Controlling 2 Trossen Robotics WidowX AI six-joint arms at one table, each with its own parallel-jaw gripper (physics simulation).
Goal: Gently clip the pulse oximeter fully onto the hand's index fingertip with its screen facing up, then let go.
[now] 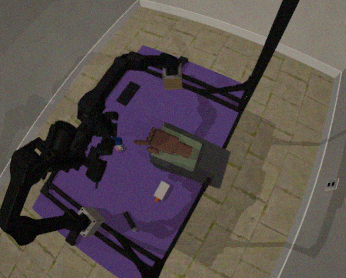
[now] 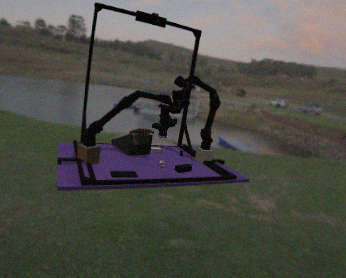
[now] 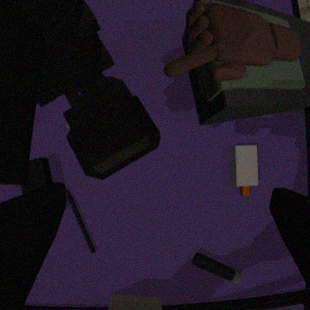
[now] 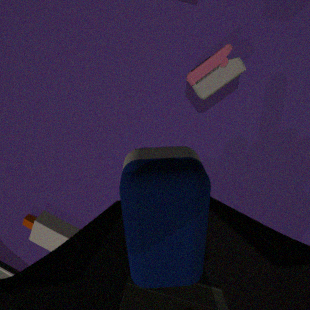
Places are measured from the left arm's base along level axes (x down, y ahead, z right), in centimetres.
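Pixels of known places: left gripper, fingertip midpoint: (image 1: 96, 155) (image 3: 170, 195); right gripper, fingertip midpoint: (image 1: 115, 142) (image 2: 163, 135) (image 3: 101, 104) (image 4: 163, 207); left arm's base at its link origin: (image 1: 83, 222) (image 2: 205, 148); right arm's base at its link origin: (image 1: 172, 70) (image 2: 89, 144).
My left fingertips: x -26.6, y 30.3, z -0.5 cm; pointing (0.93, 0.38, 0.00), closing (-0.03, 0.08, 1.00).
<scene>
For each thing: its top centre in the pictures, then the offset to it from my left fingertips. "*": a spot on its surface instead. Level surfaces: height alone.
- purple mat at its surface level: dx +37.1 cm
- blue pulse oximeter at its top centre: (image 4: 158, 250) (image 1: 113, 140) dx +15.2, dy +8.0, dz -6.7 cm
- small pink-and-white case at its top centre: (image 4: 215, 71) (image 1: 116, 145) (image 2: 162, 161) dx +34.0, dy +7.7, dz -13.5 cm
- white box with an orange tip, top centre: (image 4: 48, 239) (image 3: 246, 170) (image 1: 160, 192) dx +34.4, dy +2.6, dz +19.2 cm
- black cylinder at its top centre: (image 3: 218, 270) (image 1: 129, 221) dx +34.4, dy -17.6, dz +15.9 cm
- flat black plate at its top centre: (image 2: 124, 173) (image 1: 128, 92) dx +36.4, dy +35.3, dz -30.7 cm
- grey block at a spot on its surface: (image 1: 214, 162) * dx +32.2, dy +28.5, dz +31.7 cm
The brown hand (image 1: 166, 142) (image 2: 141, 131) (image 3: 240, 37) lies on a green cushion (image 1: 177, 164). Its index finger (image 1: 140, 142) (image 3: 181, 63) points left over the purple mat (image 1: 144, 116). My right gripper (image 1: 115, 142) (image 2: 162, 133) (image 4: 163, 207) is shut on the blue pulse oximeter (image 1: 118, 140) (image 4: 164, 215). It holds the oximeter above the mat, left of the fingertip and apart from it. My left gripper (image 1: 96, 169) (image 3: 170, 195) is open and empty, lower left of the right gripper.
A small pink-and-white case (image 1: 119, 148) (image 2: 161, 163) (image 4: 215, 75) lies on the mat under the right gripper. A white box with an orange tip (image 1: 161, 191) (image 3: 244, 166), a black cylinder (image 1: 130, 221) (image 3: 216, 267) and a flat black plate (image 1: 128, 93) also lie there. The cushion rests on a grey block (image 1: 214, 162).
</scene>
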